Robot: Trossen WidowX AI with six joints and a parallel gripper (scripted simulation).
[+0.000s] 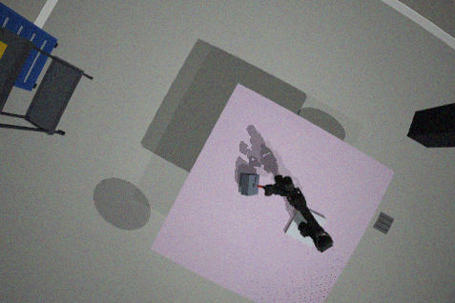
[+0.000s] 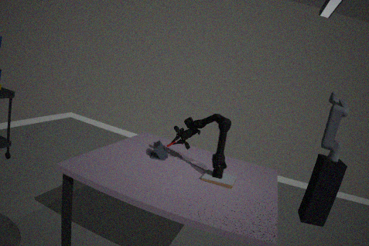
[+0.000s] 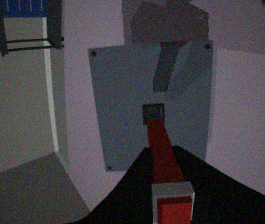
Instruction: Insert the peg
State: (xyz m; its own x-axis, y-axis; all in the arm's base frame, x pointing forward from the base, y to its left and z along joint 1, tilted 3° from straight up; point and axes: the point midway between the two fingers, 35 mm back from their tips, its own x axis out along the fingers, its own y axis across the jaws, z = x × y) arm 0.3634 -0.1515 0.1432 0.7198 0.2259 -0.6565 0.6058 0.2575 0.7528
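Now: the grey sloped panel 7 cm ahead of my gripper tip, 3 cm to the left of it and 7 cm below it. Also, from my gripper tip: red peg (1 cm behind, 1 cm above).
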